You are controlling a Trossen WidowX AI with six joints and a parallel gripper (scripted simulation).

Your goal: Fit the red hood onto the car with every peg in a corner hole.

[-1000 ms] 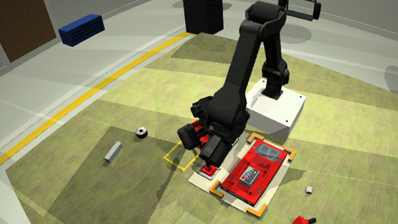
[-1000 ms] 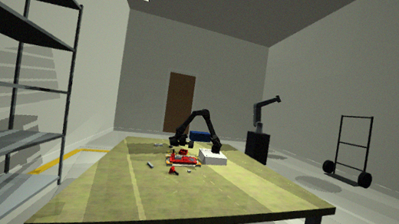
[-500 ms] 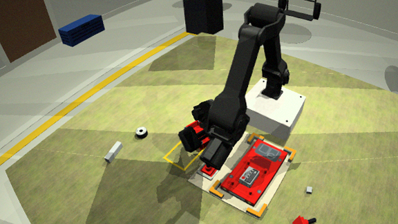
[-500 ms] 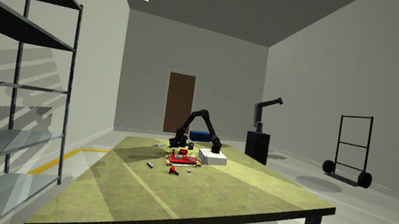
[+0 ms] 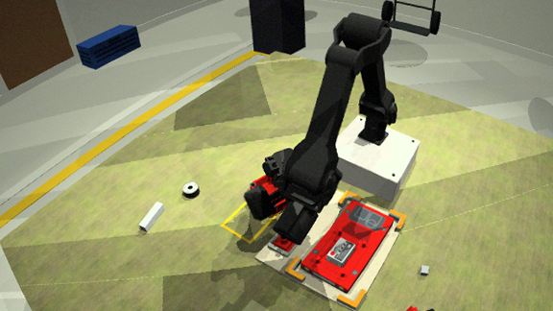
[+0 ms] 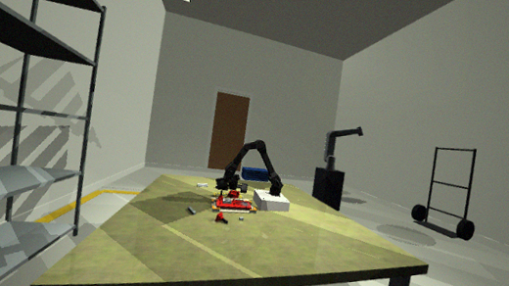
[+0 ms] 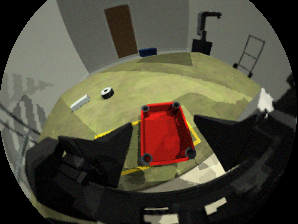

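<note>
The red hood is 3 cm below my gripper tip. Also, from my gripper tip: white-grey engine block 23 cm to the left, 7 cm ahead, 1 cm below; then black post 11 cm to the left, 9 cm ahead; then black ring 16 cm to the right, 11 cm ahead, 3 cm below.
</note>
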